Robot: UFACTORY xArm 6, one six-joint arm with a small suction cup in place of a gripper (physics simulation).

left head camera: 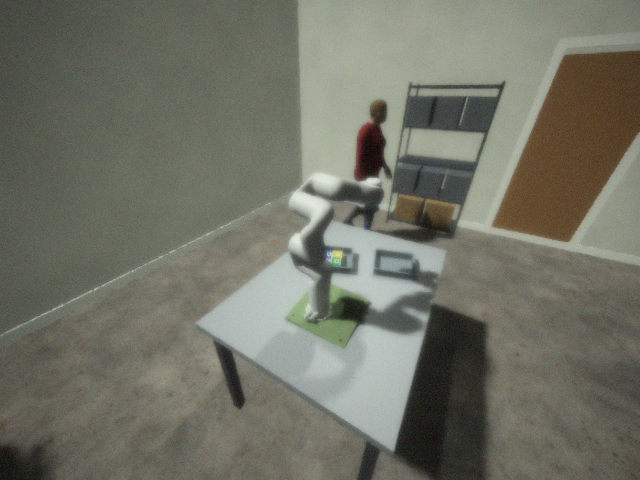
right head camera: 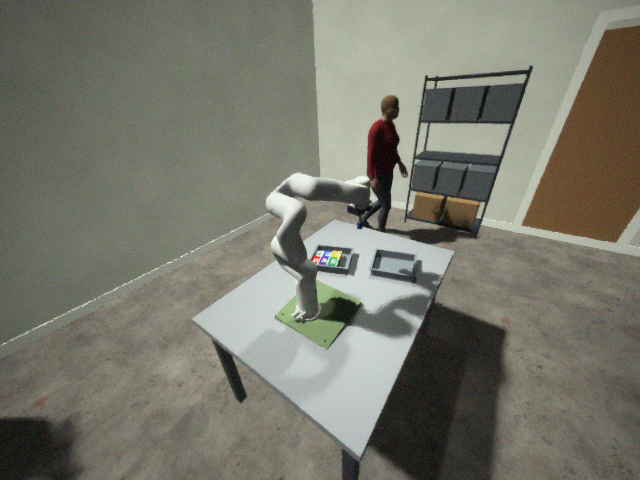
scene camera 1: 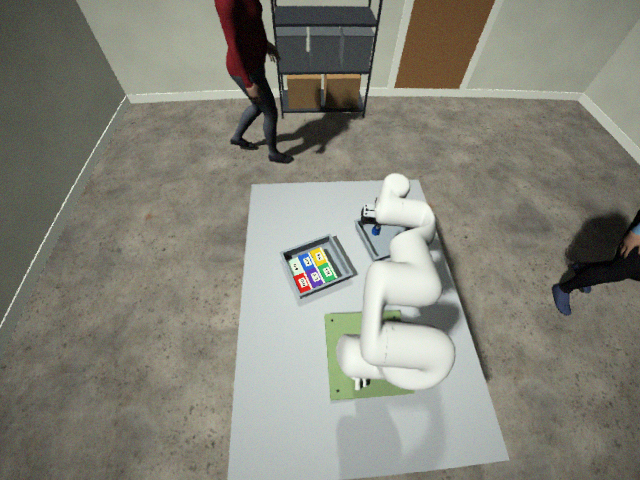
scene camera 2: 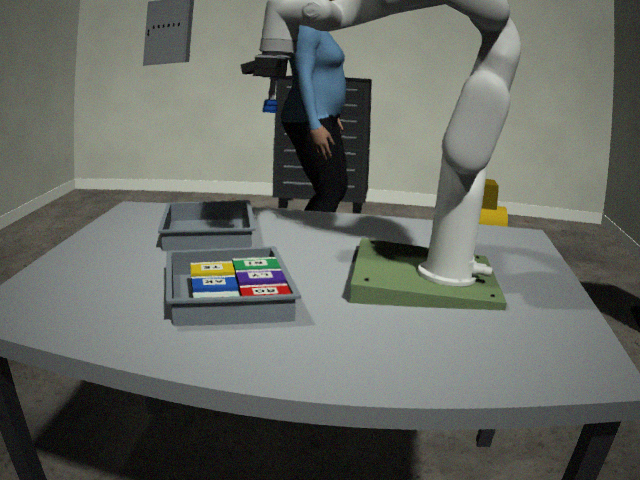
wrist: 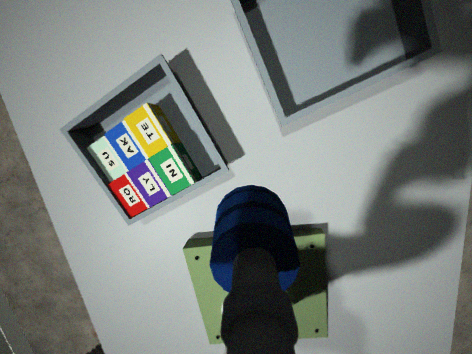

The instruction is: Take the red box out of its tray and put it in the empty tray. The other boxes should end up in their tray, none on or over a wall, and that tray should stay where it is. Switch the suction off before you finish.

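Seen in the pictures: hand, its tool point: [left head camera: 366, 228] [right head camera: 359, 227] [scene camera 1: 375, 231] [scene camera 2: 269, 112] [wrist: 251, 218]; arm's base, origin of its link: [left head camera: 319, 310] [right head camera: 308, 310] [scene camera 2: 447, 275].
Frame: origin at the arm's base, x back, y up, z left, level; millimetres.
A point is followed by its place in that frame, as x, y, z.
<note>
The red box [right head camera: 315, 260] {-290, 26, 237} [scene camera 1: 302, 283] {-289, 26, 239} [scene camera 2: 265, 290] {-293, 26, 236} [wrist: 130, 196] {-291, 26, 236}, marked RO, lies flat in a corner of the grey tray [scene camera 1: 283, 258] {-396, 31, 333} [scene camera 2: 232, 312] {-331, 3, 294} [wrist: 196, 116] {-443, 31, 86}. It sits against the purple box [scene camera 1: 314, 277] {-316, 32, 192} [wrist: 147, 184] {-319, 32, 192} and the pale box [scene camera 1: 295, 266] {-369, 16, 278} [wrist: 108, 158] {-368, 16, 277}. The blue box [scene camera 2: 214, 284] {-387, 23, 240} [wrist: 125, 145] {-394, 23, 231}, yellow box [scene camera 2: 212, 268] {-415, 29, 185} [wrist: 147, 131] {-419, 29, 180} and green box [scene camera 2: 255, 263] {-346, 34, 142} [wrist: 172, 170] {-347, 34, 138} lie in the same tray. The empty tray [right head camera: 392, 272] {-477, 31, -175} [scene camera 2: 206, 240] {-527, 4, -25} [wrist: 320, 55] {-542, -16, -131} stands apart. My suction cup [scene camera 1: 375, 230] [scene camera 2: 269, 106] is high above the table, holding nothing.
The arm stands on a green base plate [scene camera 1: 337, 372] {39, 1, 81} [scene camera 2: 429, 301] {-25, -7, 121} [wrist: 200, 280] {-83, 11, 108} on the table [right head camera: 289, 361] {228, -19, -123}. A person in red [right head camera: 382, 149] [scene camera 1: 248, 46] is beyond the table near a shelf rack. A person in blue [scene camera 2: 323, 77] stands behind the table in scene camera 2.
</note>
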